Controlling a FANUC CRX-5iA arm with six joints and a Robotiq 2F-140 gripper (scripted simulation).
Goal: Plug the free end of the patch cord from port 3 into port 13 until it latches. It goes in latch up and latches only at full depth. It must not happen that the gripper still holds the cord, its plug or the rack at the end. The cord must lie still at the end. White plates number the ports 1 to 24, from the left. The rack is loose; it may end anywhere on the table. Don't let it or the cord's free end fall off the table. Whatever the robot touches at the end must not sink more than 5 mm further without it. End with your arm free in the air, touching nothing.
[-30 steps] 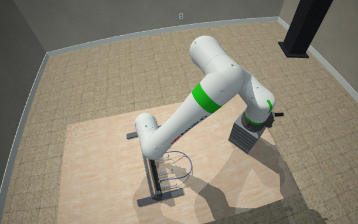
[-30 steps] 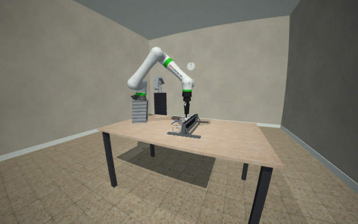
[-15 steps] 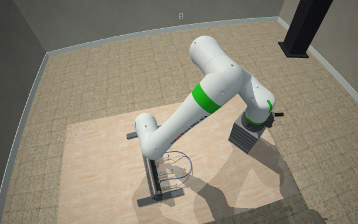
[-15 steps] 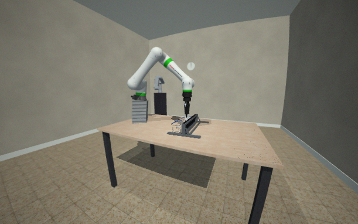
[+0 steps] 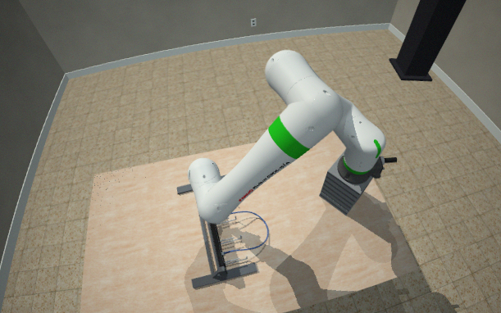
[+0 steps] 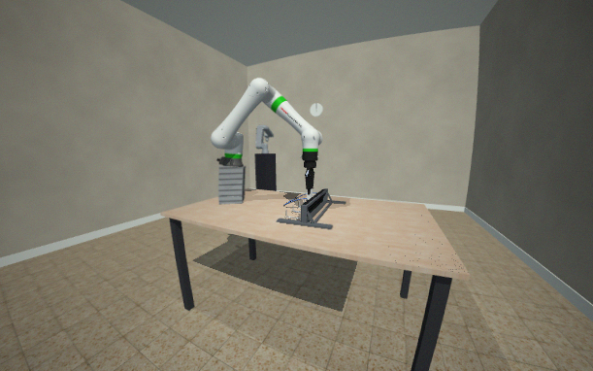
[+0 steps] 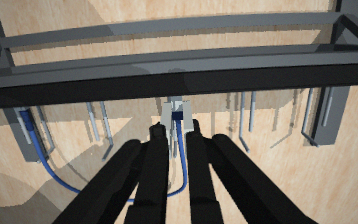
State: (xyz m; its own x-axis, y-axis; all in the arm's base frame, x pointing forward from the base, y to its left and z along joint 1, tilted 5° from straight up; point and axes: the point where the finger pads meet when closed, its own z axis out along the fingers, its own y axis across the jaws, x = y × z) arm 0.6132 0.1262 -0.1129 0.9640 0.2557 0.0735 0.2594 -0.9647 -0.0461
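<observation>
Right now the free-end plug is 3 cm below my hand and 1 cm ahead of it.
</observation>
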